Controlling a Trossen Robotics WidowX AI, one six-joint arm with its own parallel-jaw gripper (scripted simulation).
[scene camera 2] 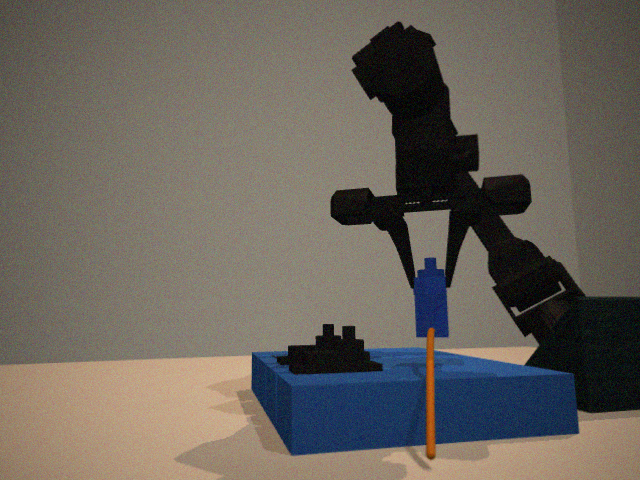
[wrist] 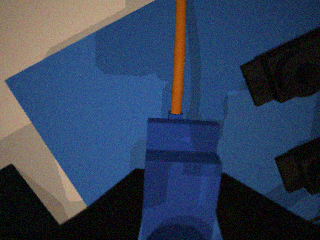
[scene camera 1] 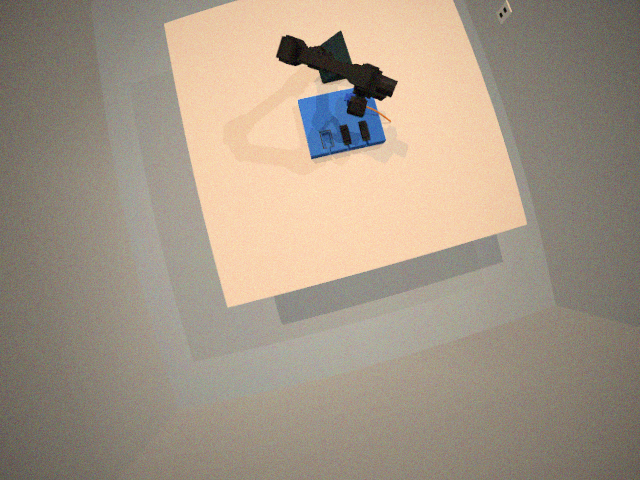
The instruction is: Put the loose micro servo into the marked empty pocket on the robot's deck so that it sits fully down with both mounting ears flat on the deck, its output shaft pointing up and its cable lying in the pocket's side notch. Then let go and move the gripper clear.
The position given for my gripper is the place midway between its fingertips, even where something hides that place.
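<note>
Looking through scene camera 2, I see a blue deck (scene camera 2: 475,399) together with my gripper (scene camera 2: 430,288). The wrist view shows me the deck too (wrist: 89,102), and my gripper (wrist: 179,180) is in that view with it. In scene camera 1 I find the deck (scene camera 1: 319,113).
</note>
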